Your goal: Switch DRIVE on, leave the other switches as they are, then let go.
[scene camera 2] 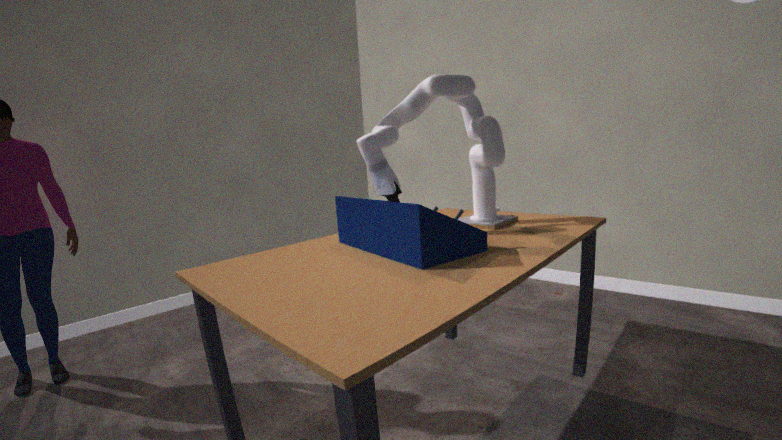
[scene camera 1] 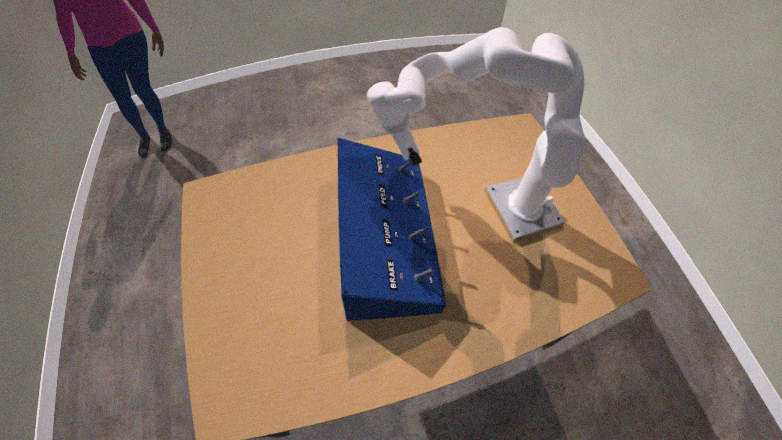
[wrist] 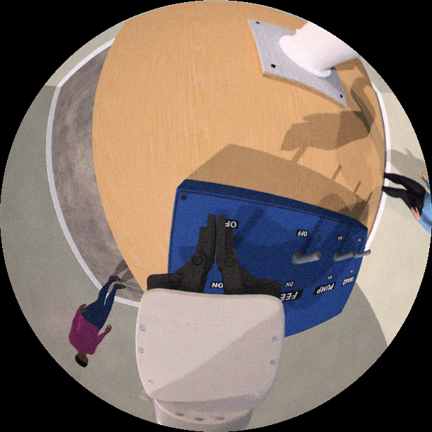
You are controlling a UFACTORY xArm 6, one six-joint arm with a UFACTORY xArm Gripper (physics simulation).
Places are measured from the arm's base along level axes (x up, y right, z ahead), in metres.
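Pixels of known places: gripper, fingertip midpoint: [scene camera 1: 416, 162]; arm's base at its link origin: [scene camera 2: 485, 218] [scene camera 1: 525, 205].
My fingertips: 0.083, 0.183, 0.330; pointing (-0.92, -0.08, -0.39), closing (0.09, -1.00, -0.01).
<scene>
For each thing: its top centre in the pictures, then the offset to it from my fingertips, as dx, dy, dz. Level surfaces: height alone.
- FEED lever at its top centre: [scene camera 1: 413, 192] +0.026, -0.130, +0.056
- PUMP lever at its top centre: [scene camera 1: 419, 229] +0.026, -0.248, +0.075
- BRAKE lever at its top centre: [scene camera 1: 426, 270] +0.026, -0.366, +0.095
- wooden table at its surface level: dx -0.104
A blue switch panel [scene camera 1: 363, 218] [scene camera 2: 377, 229] [wrist: 195, 210] stands on the table. Its DRIVE lever [scene camera 1: 404, 169] is at the far end in scene camera 1, leaning to the OFF side; the fingers hide it in the wrist view. My gripper [scene camera 1: 415, 160] [wrist: 216, 222] is shut and empty, its tips close to this lever on its OFF side, beside the OFF label; contact cannot be told. In scene camera 2 the panel hides the fingertips. The FEED lever [scene camera 1: 411, 198] [wrist: 306, 257], PUMP lever [scene camera 1: 417, 235] [wrist: 344, 256] and BRAKE lever [scene camera 1: 423, 275] also lean to OFF.
The panel rests on a wooden table [scene camera 1: 262, 262] [scene camera 2: 328, 295] [wrist: 150, 125]. The arm's base plate [scene camera 1: 508, 218] [wrist: 267, 57] is on the table, on the panel's OFF side. A person in a magenta top [scene camera 1: 109, 21] [scene camera 2: 21, 186] [wrist: 84, 330] stands beyond the table.
</scene>
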